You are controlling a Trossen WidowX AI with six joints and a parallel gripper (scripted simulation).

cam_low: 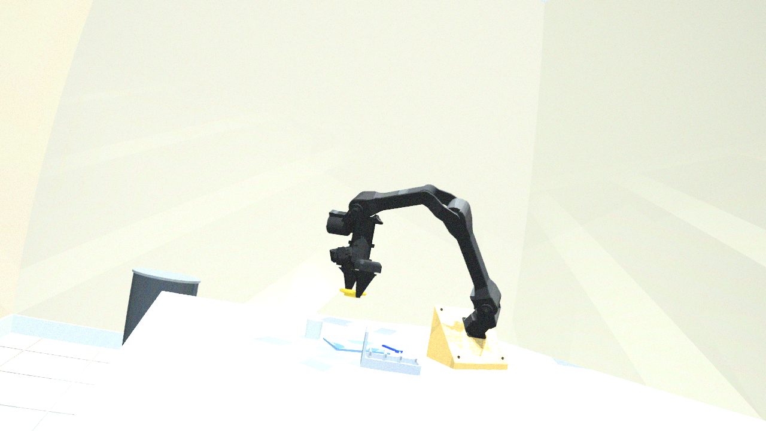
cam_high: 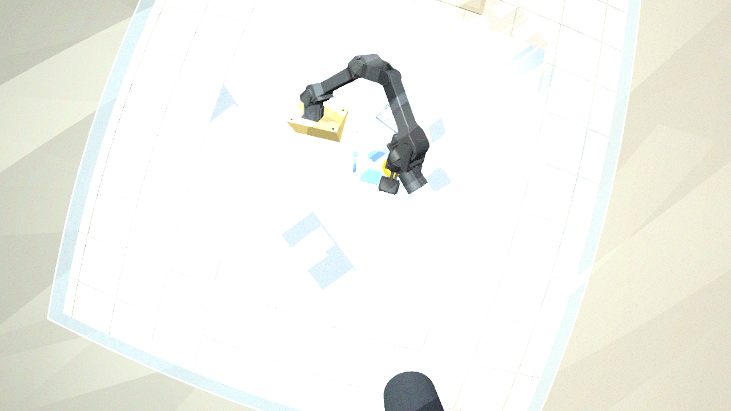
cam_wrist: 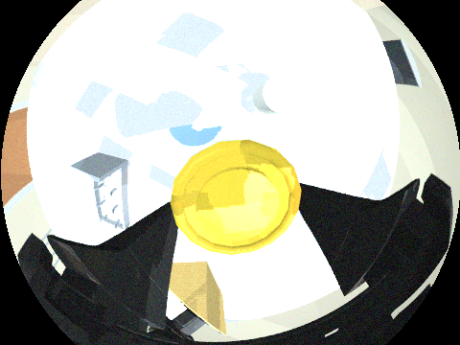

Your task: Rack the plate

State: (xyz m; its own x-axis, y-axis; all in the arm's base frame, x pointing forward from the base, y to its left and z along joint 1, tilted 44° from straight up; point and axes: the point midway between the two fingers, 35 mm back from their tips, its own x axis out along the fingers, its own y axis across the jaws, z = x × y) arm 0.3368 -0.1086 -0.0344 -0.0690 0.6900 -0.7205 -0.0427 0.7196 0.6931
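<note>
Right now the pale grey dish rack is 210 mm to the left of my gripper tip, 110 mm below it and 40 mm behind it. Also, from my gripper tip: white cup (110 mm below, 70 mm to the right, 70 mm ahead); then blue spoon (140 mm behind, 130 mm below, 10 mm to the left); then yellow plate (10 mm above).
</note>
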